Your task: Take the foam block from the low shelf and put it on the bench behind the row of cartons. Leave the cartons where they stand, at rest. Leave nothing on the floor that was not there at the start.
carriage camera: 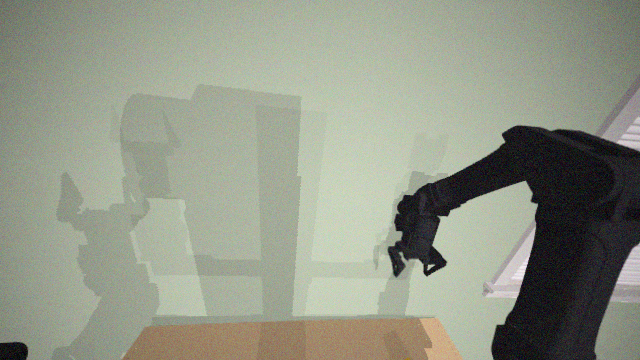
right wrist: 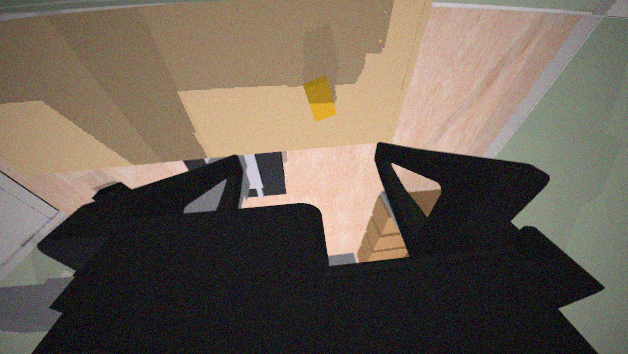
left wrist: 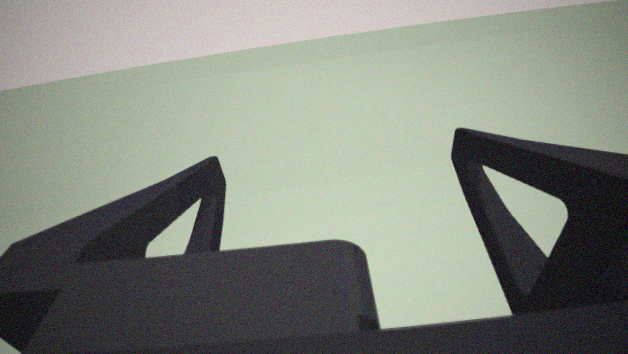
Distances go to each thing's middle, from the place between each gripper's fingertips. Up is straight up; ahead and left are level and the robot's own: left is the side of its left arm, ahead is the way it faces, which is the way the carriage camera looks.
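Scene:
My left hand's 84 cm above the yellow foam block [right wrist: 318, 92], 76 cm to the left of it and 14 cm short of it.
As for the yellow foam block and my right hand, the block's 90 mm behind that hand, 70 mm to the right of it and 380 mm below it.

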